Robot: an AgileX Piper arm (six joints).
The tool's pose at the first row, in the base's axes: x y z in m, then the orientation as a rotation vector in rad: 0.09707, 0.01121, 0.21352, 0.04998, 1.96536, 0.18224
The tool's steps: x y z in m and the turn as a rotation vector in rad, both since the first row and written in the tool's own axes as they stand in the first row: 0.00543, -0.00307, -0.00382, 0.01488, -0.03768, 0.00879; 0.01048, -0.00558, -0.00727, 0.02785, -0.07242, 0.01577; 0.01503, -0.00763, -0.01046, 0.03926, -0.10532, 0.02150; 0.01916, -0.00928, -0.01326, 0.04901, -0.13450, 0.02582; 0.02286, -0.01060, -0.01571, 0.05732, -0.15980, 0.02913; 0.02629, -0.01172, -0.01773, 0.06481, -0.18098, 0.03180; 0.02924, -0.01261, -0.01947, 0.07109, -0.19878, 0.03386
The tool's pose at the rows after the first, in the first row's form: 0.09159, 0.00843, 0.20956, 0.07129, 1.92927, 0.17128; 0.08656, 0.00620, 0.20589, 0.08910, 1.89580, 0.16125; 0.08195, 0.00439, 0.20264, 0.10436, 1.86394, 0.15210; 0.07784, 0.00296, 0.19969, 0.11677, 1.83558, 0.14390; 0.07421, 0.00184, 0.19705, 0.12691, 1.81094, 0.13669; 0.07106, 0.00094, 0.19452, 0.13557, 1.79033, 0.13012; 0.06835, 0.00023, 0.19236, 0.14261, 1.77298, 0.12451
